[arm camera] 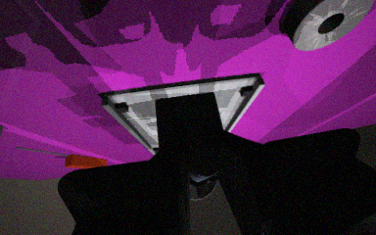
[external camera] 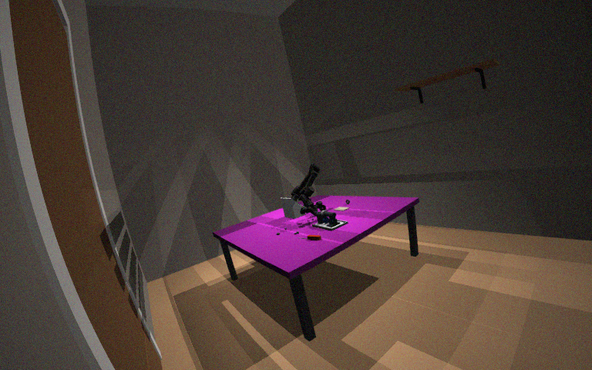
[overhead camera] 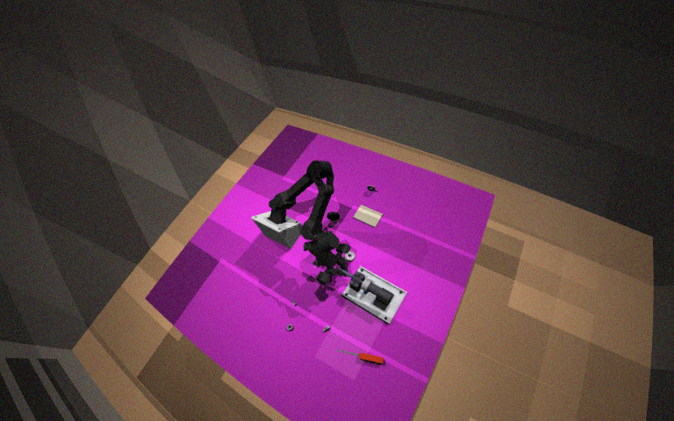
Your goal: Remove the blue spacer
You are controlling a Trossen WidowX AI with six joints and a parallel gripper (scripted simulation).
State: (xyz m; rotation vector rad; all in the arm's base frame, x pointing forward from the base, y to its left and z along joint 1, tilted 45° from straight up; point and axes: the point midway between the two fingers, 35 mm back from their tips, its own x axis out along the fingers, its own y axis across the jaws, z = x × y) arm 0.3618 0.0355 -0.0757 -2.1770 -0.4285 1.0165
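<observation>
The dark shaft is 40 mm ahead of my gripper tip and 30 mm above it. Also, from my gripper tip: black disc (220 mm behind, 210 mm to the left, 20 mm below); then grey ring (90 mm to the left, 50 mm below, 50 mm behind); then blue spacer (100 mm ahead, 20 mm below).
</observation>
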